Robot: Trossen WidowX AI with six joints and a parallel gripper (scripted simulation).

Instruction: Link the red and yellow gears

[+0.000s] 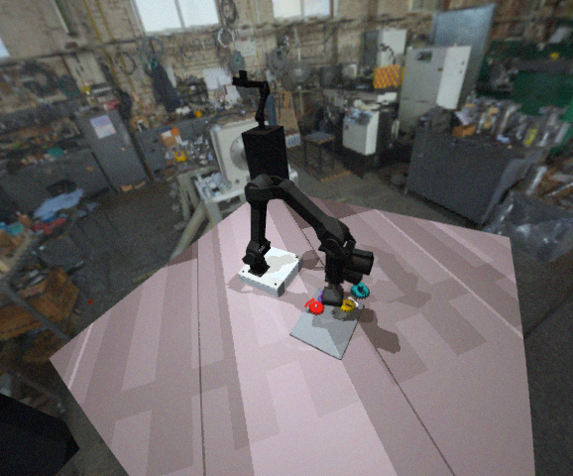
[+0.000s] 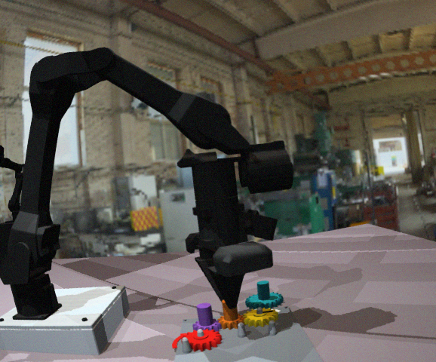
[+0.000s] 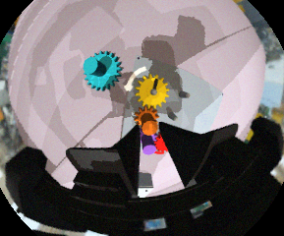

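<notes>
My gripper tip is 2 cm above the small orange gear. Round my gripper tip: purple gear 3 cm behind, 1 cm to the right, 2 cm below; yellow gear 4 cm ahead, 2 cm below; red gear 4 cm behind, 5 cm to the right, 2 cm below.
</notes>
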